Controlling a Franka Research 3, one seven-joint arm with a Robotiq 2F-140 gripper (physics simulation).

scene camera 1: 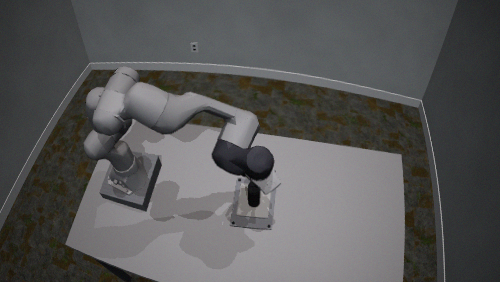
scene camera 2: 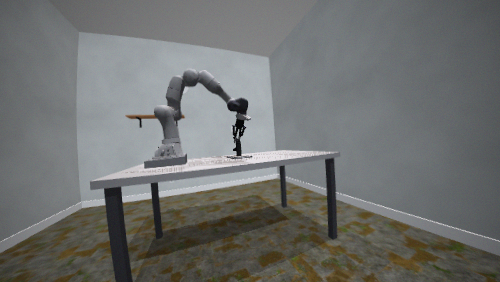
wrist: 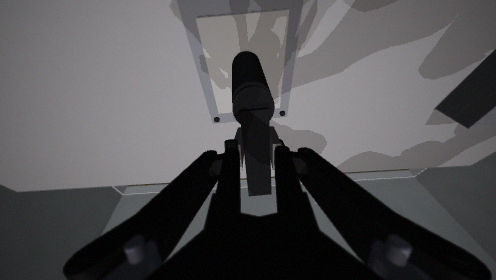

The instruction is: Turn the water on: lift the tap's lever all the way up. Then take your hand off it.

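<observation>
The black tap [scene camera 1: 254, 197] [scene camera 2: 238, 148] [wrist: 246, 72] stands upright on a grey base plate [scene camera 1: 250, 222] [wrist: 192, 27] with a pale inner panel. Its dark, flat lever [wrist: 259, 165] runs from the round tap head toward the wrist camera and appears tilted up; whether it is at its upper stop I cannot tell. My gripper [scene camera 2: 238, 136] [wrist: 256, 136] is shut on the lever, with one finger on each side. In scene camera 1 the wrist and hand hide the fingers and lever.
The tap's plate is on a white table [scene camera 1: 340, 210] [scene camera 2: 300, 156]. The arm's grey base block [scene camera 1: 146, 192] [scene camera 2: 166, 161] is at the left. An orange-brown shelf board [scene camera 2: 140, 117] is on the wall behind the arm in scene camera 2.
</observation>
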